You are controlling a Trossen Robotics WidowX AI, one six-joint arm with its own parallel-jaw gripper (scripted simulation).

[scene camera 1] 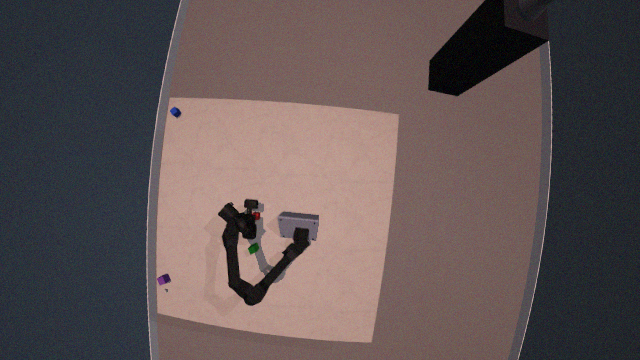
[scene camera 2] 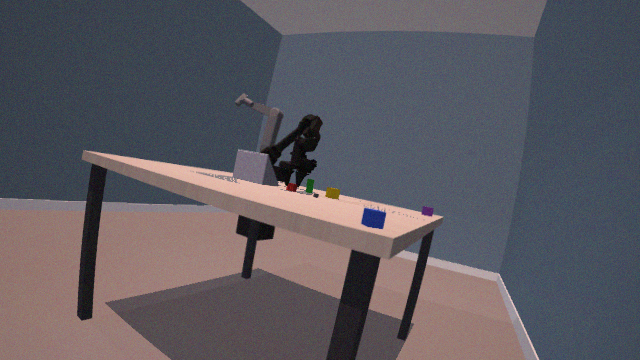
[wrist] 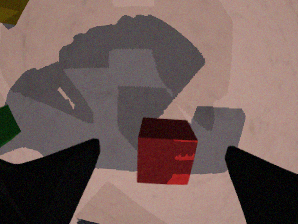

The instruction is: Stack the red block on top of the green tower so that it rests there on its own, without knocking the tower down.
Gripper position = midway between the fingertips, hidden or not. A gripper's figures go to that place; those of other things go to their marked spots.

Labels:
My gripper (wrist: 165, 150) is 10 cm from the lens. A red block (wrist: 166, 148): 9 cm from the lens.

